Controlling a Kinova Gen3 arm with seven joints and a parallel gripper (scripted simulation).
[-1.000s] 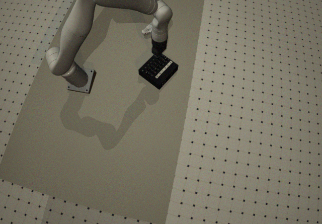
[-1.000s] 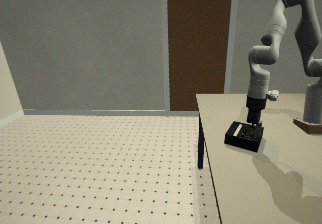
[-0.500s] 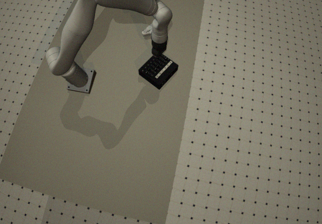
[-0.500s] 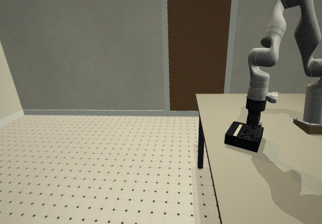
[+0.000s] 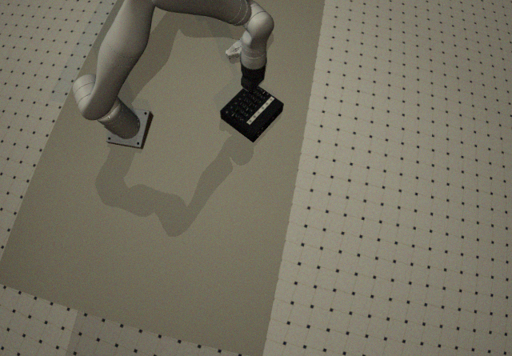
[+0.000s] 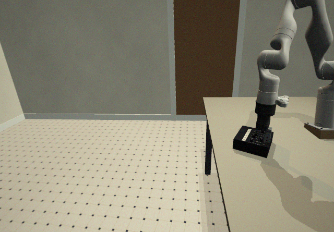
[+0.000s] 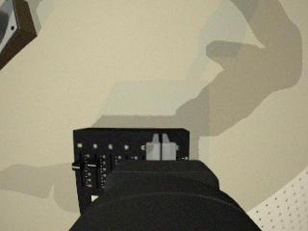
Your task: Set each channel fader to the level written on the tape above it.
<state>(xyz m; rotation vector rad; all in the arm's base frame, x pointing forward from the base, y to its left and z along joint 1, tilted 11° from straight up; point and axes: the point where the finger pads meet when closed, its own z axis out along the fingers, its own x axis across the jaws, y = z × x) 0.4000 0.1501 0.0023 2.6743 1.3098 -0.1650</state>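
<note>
Right now my hand is 40 mm past the master fader cap, 110 mm to the left of it and 10 mm above it.
</note>
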